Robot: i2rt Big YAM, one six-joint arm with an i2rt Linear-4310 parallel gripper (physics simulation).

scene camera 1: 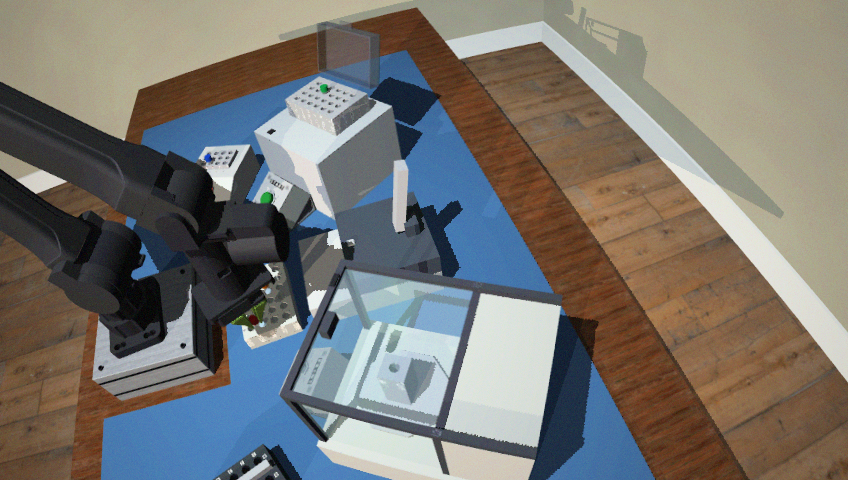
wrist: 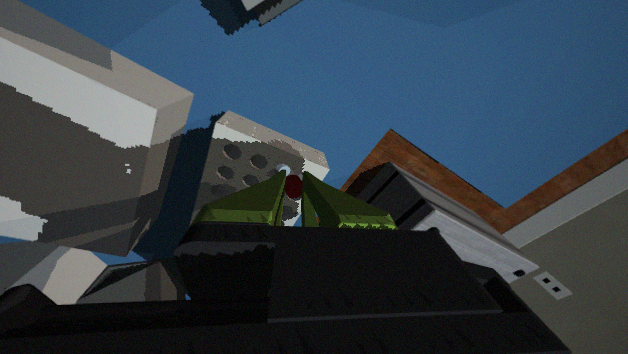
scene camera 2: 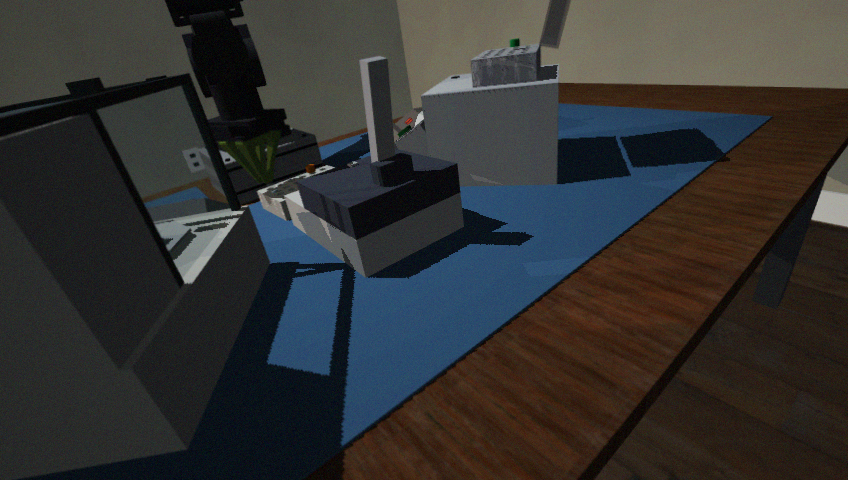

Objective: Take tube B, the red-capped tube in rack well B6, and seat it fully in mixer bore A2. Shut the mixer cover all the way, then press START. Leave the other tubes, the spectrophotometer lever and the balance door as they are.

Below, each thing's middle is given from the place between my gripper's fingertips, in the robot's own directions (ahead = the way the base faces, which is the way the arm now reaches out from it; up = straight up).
Right now the mixer cover [scene camera 1: 353, 55] is 340 mm to the left of my hand, 300 mm ahead of it and 180 mm above it. From my hand the other things lie so: glass-walled enclosure [scene camera 1: 491, 414] (230 mm to the right, 180 mm ahead, 60 mm above); then balance door [scene camera 1: 386, 345] (210 mm to the right, 170 mm above, 150 mm ahead).
